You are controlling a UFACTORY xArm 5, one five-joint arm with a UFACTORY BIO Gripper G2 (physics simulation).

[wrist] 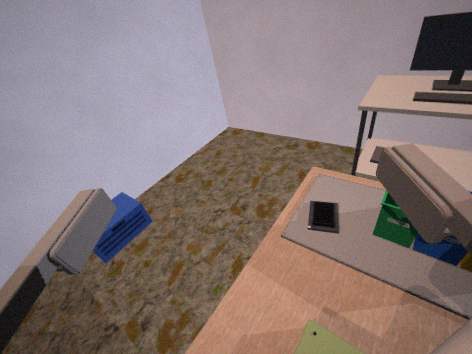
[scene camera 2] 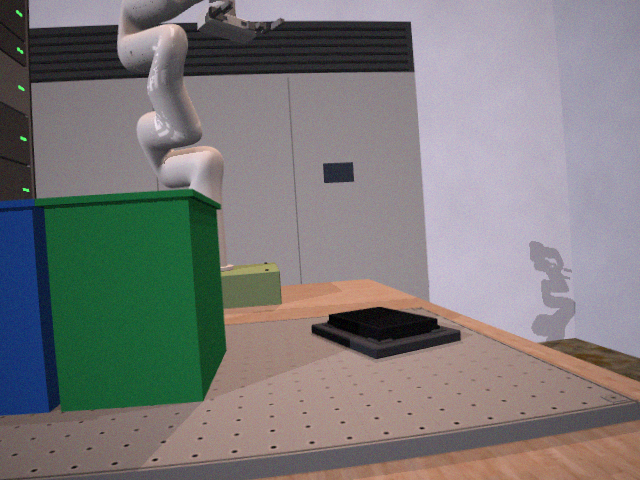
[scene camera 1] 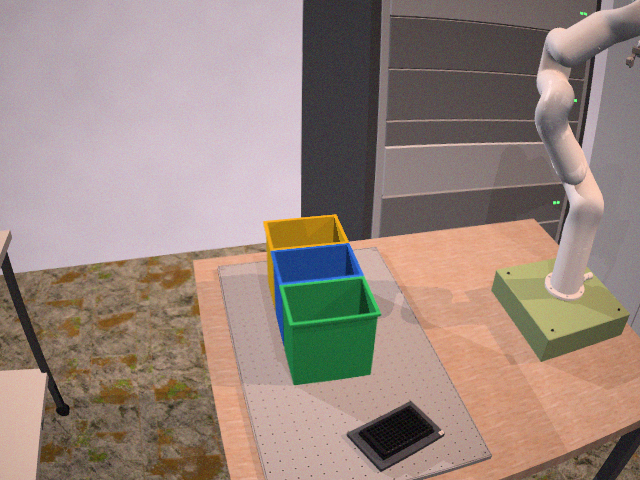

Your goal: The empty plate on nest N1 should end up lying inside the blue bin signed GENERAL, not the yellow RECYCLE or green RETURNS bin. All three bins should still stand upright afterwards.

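Pixels of known places: hand, its tool point: (wrist: pixel 232 210) (scene camera 2: pixel 253 16); arm's base, origin of its link: (scene camera 1: pixel 564 287).
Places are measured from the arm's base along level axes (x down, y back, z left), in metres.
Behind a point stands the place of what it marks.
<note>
The black gridded plate (scene camera 1: pixel 398 429) {z 0.255, x 0.036, y -0.604 m} (scene camera 2: pixel 382 321) {z 0.250, x 0.035, y -0.635 m} (wrist: pixel 324 215) {z 0.248, x 0.038, y -0.595 m} lies flat on the dark nest (scene camera 1: pixel 381 463) {z 0.321, x 0.048, y -0.662 m} (scene camera 2: pixel 423 342) {z 0.281, x 0.053, y -0.682 m} (wrist: pixel 325 230) {z 0.224, x 0.051, y -0.530 m} near one end of the perforated board. The blue bin (scene camera 1: pixel 316 262) {z -0.191, x -0.080, y -0.645 m} (scene camera 2: pixel 19 310) {z -0.098, x -0.028, y -0.751 m} (wrist: pixel 440 251) {z -0.133, x 0.017, y -0.577 m} stands upright between the green bin (scene camera 1: pixel 333 351) {z 0.055, x -0.030, y -0.679 m} (scene camera 2: pixel 124 299) {z -0.010, x -0.031, y -0.758 m} (wrist: pixel 392 227) {z 0.011, x -0.017, y -0.589 m} and the yellow bin (scene camera 1: pixel 302 232) {z -0.321, x -0.082, y -0.643 m} (wrist: pixel 468 262) {z -0.204, x 0.022, y -0.572 m}, both upright. My gripper (scene camera 2: pixel 272 24) (wrist: pixel 250 212) {z 0.152, x -0.663, y 0.013 m} is open and empty, high above the table and far from the plate. Its right finger partly covers the green and blue bins in the wrist view. Bin lettering is not readable.
The perforated board (scene camera 1: pixel 289 423) {z 0.156, x 0.060, y -0.800 m} (scene camera 2: pixel 310 408) {z 0.134, x 0.060, y -0.806 m} (wrist: pixel 350 255) {z 0.113, x 0.060, y -0.465 m} lies on the wooden table (scene camera 1: pixel 465 248) {z -0.353, x 0.073, y -0.134 m} (wrist: pixel 265 295) {z 0.326, x 0.073, y -0.191 m}. The arm stands on an olive block (scene camera 1: pixel 568 322) {z 0.131, x -0.001, y -0.080 m} (scene camera 2: pixel 250 289) {z 0.100, x 0.036, y -0.170 m} (wrist: pixel 325 342) {z 0.109, x -0.001, y -0.139 m}. A blue box (wrist: pixel 122 230) is on the floor, and a monitor (wrist: pixel 447 45) stands on another desk.
</note>
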